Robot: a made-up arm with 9 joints. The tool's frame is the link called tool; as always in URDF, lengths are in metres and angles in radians. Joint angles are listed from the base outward. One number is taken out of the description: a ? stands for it. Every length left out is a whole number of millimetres.
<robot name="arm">
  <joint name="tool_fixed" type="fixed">
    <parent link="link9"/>
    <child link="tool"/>
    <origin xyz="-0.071 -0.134 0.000" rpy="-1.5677 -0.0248 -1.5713"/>
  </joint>
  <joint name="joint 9" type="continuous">
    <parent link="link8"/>
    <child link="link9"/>
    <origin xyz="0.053 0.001 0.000" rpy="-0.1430 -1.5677 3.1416"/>
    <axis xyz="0 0 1"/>
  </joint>
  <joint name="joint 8" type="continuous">
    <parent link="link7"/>
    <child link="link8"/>
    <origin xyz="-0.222 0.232 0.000" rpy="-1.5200 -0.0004 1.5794"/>
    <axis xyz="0 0 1"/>
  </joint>
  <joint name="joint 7" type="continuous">
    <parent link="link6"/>
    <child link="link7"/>
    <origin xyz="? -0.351 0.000" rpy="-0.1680 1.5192 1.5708"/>
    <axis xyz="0 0 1"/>
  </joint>
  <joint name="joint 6" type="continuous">
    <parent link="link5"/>
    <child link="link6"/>
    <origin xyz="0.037 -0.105 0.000" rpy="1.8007 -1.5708 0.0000"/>
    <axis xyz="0 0 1"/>
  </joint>
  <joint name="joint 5" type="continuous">
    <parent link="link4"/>
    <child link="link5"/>
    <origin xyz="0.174 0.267 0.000" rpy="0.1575 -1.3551 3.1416"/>
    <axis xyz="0 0 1"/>
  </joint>
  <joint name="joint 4" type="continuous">
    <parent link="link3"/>
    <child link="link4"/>
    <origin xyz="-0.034 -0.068 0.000" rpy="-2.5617 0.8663 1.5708"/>
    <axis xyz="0 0 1"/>
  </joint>
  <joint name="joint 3" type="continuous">
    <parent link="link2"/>
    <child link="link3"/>
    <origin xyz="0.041 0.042 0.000" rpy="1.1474 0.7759 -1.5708"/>
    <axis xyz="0 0 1"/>
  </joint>
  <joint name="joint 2" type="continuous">
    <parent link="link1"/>
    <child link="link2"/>
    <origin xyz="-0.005 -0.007 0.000" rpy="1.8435 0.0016 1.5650"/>
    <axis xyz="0 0 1"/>
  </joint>
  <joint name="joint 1" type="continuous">
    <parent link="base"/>
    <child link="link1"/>
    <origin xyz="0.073 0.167 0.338" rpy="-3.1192 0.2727 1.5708"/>
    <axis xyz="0 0 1"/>
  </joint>
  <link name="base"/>
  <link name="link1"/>
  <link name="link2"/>
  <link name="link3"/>
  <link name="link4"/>
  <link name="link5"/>
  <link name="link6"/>
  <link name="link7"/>
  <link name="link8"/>
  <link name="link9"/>
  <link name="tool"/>
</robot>
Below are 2 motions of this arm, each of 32 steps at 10 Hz.
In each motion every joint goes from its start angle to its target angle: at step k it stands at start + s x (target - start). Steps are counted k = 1, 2, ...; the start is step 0. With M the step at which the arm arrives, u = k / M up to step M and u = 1 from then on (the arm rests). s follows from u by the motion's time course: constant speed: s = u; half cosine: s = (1 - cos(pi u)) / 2; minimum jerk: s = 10 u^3 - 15 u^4 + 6 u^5.
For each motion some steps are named. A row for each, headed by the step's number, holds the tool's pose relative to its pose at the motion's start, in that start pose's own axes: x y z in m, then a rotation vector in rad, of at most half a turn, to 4 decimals.
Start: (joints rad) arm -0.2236 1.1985 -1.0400 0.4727 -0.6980 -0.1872 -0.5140 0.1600 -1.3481
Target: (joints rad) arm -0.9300 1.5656 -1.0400 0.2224 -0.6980 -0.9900 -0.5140 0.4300 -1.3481
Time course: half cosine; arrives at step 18
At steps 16, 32:
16: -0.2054 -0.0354 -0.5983 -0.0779 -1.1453 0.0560
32: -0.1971 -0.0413 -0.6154 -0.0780 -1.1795 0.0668

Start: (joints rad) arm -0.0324 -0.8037 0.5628 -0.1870 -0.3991 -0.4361 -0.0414 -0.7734 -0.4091
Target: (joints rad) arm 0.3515 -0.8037 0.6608 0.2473 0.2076 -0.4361 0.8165 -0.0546 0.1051
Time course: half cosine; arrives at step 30
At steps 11, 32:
11: 0.0911 -0.0052 0.0431 -0.2332 -0.1152 0.0836
32: 0.2636 0.1140 -0.0267 -0.6267 -0.1944 0.7497

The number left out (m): -0.101
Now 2 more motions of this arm.
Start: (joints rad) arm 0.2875 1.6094 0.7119 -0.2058 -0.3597 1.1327 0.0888 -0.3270 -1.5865
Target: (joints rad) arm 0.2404 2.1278 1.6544 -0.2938 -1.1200 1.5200 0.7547 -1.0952 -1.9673
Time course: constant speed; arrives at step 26
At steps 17, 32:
17: 0.1100 0.5699 -0.0099 0.2859 -0.3154 -1.4143
32: 0.5439 0.6597 -0.0686 0.0034 -0.6214 -1.9699

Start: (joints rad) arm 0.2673 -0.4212 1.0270 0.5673 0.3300 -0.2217 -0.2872 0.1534 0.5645
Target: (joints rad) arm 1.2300 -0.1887 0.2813 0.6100 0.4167 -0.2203 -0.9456 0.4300 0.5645
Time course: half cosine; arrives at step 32
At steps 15, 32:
15: -0.1426 -0.2745 -0.2559 0.6650 0.0893 -0.4662
32: -0.3690 -0.2046 -0.5995 1.5441 0.1514 -1.0118

